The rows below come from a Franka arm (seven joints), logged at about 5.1 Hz.
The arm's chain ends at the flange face. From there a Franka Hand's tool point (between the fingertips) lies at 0.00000 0.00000 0.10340 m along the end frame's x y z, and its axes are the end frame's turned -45 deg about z.
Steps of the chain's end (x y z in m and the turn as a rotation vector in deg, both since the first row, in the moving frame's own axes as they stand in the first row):
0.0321, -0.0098, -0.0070, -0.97, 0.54, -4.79
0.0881, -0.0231, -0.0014, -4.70, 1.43, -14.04
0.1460, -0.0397, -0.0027, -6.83, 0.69, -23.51
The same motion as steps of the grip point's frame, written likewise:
0.0292, 0.0177, -0.0070, -1.07, -0.30, -4.79
0.0755, 0.0542, -0.0018, -4.33, -2.31, -14.04
0.1256, 0.0861, -0.0034, -5.32, -4.34, -23.51

